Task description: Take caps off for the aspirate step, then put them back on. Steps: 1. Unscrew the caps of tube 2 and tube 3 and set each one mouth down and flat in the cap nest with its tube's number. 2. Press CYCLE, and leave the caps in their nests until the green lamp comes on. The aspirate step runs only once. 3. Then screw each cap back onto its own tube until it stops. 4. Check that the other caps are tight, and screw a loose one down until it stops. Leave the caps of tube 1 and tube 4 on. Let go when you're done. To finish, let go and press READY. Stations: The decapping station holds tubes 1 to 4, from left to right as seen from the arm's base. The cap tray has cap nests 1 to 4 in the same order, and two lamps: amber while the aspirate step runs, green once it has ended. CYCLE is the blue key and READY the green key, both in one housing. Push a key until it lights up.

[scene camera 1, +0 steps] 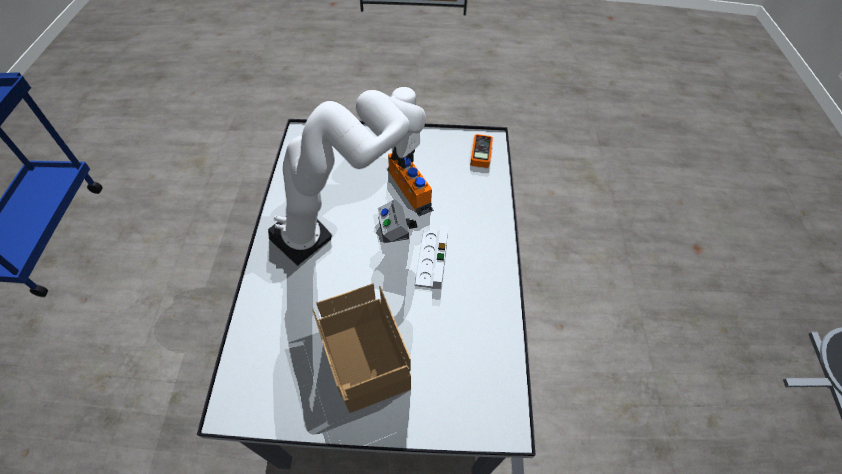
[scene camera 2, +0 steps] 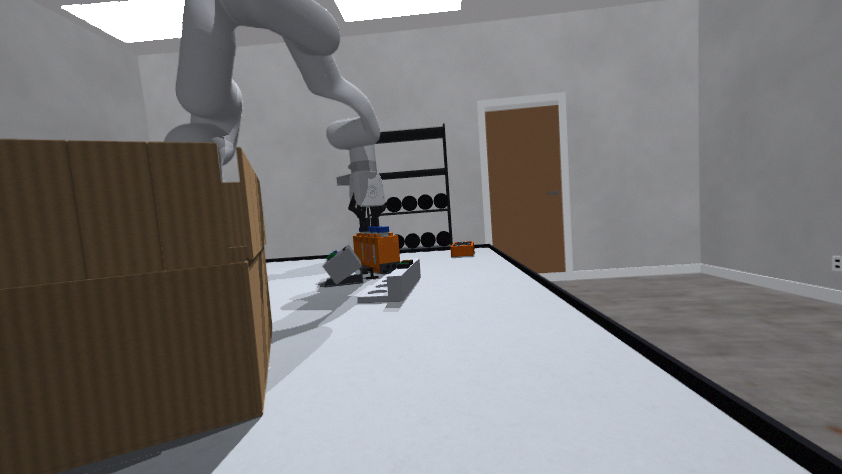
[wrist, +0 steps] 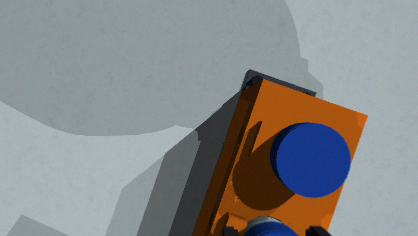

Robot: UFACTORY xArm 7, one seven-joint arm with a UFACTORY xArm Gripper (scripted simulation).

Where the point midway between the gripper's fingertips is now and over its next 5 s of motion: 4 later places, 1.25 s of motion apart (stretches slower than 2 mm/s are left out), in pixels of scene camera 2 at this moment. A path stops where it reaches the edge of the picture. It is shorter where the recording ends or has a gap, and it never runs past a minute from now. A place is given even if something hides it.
The gripper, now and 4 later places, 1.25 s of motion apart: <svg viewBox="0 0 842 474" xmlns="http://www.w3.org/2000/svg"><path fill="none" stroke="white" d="M370 230L370 230L370 229L369 216L377 215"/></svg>
